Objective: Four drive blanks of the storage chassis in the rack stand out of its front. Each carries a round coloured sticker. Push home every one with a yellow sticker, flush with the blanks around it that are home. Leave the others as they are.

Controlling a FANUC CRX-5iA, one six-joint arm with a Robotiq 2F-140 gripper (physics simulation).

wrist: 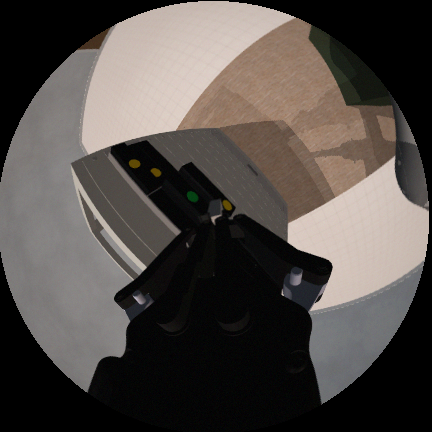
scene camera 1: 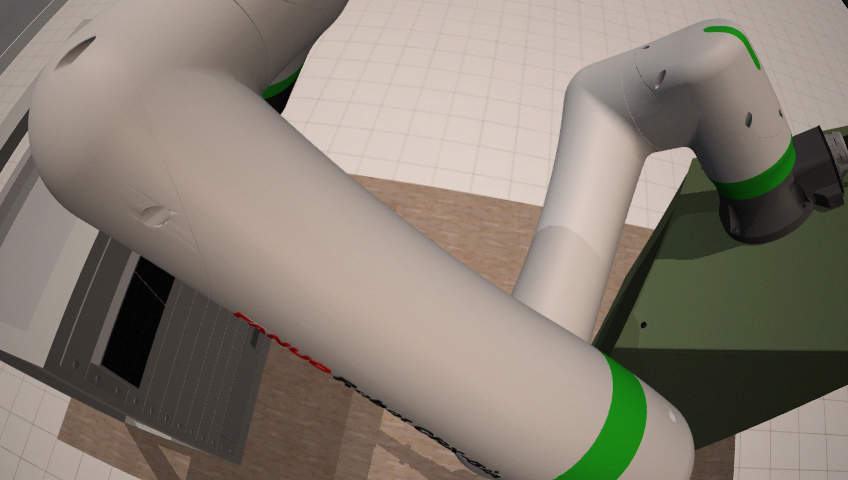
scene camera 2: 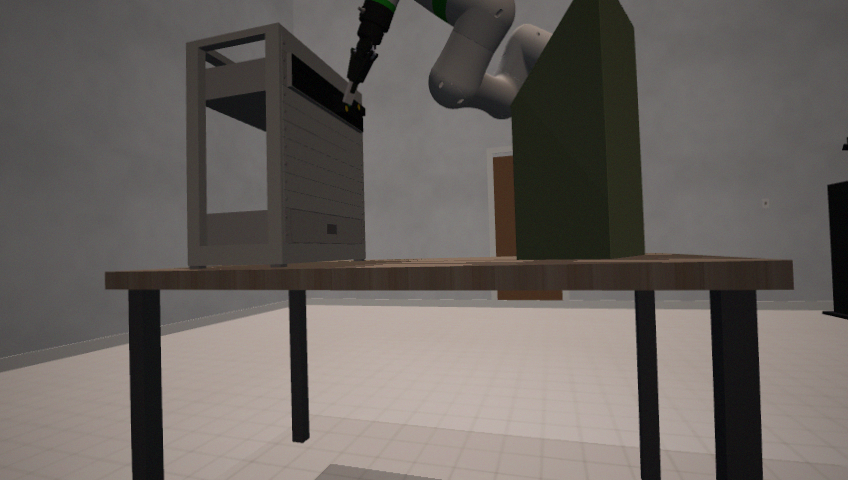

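The black storage chassis sits high in the grey rack. In the wrist view a yellow sticker and another yellow sticker are at the chassis' far-left part; how far their blanks stand out is unclear. A green sticker is on a blank that stands out. A third yellow sticker is on a blank standing out beside it. My gripper is shut and empty, its tips close to the green and third yellow stickers. Contact is unclear; the tips hide part of the blanks.
The rack stands on the wooden table. A large green block stands at the table's other side. The arm spans between them and covers much of the rack in scene camera 1.
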